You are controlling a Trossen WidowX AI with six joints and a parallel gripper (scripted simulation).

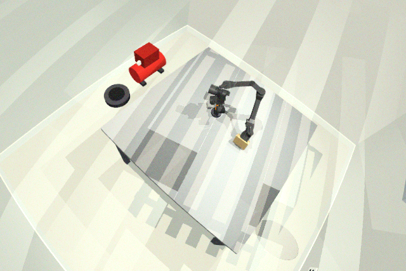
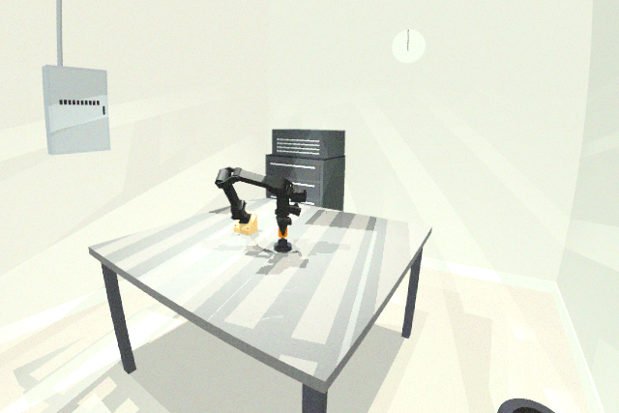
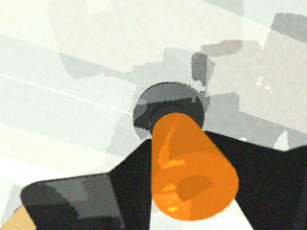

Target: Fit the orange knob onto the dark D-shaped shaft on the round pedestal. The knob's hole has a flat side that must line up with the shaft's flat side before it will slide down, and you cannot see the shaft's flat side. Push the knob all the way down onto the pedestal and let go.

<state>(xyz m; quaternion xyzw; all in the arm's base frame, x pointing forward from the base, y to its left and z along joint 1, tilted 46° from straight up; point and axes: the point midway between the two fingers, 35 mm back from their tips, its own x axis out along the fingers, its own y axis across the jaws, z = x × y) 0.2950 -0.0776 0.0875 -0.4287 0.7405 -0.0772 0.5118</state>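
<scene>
The orange knob is 2 cm above my gripper tip. Round my gripper tip: pedestal (4 cm below).
</scene>
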